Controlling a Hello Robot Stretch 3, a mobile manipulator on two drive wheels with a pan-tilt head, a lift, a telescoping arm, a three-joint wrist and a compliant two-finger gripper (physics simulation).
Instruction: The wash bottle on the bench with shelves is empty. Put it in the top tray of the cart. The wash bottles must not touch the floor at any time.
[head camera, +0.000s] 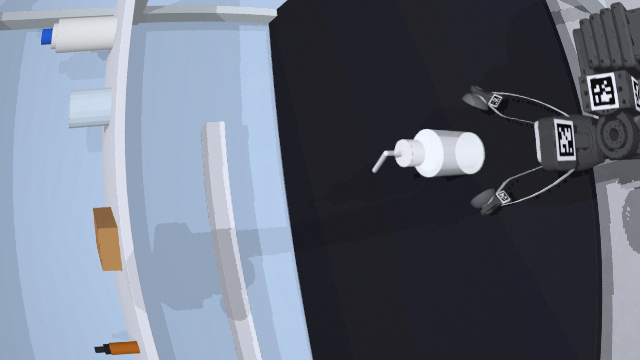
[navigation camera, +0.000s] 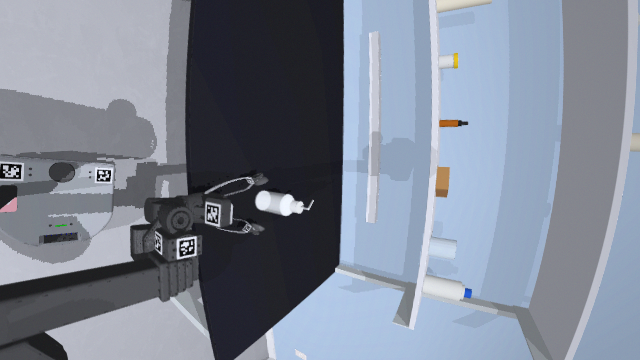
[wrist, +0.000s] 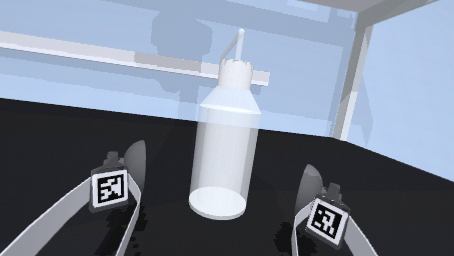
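Observation:
The white translucent wash bottle with a bent spout stands upright on the black bench top. My gripper is open, pointing toward the shelf side. Its fingers are spread wide, one on each side of the bottle's base end as seen in the head and navigation views, with a gap on both sides. In the wrist view the bottle is between the fingers, slightly nearer the left one. The cart does not show in these views.
A shelf behind the bench holds a white bottle with blue cap, a pale cylinder, a brown box and an orange bottle. A light rail runs below it.

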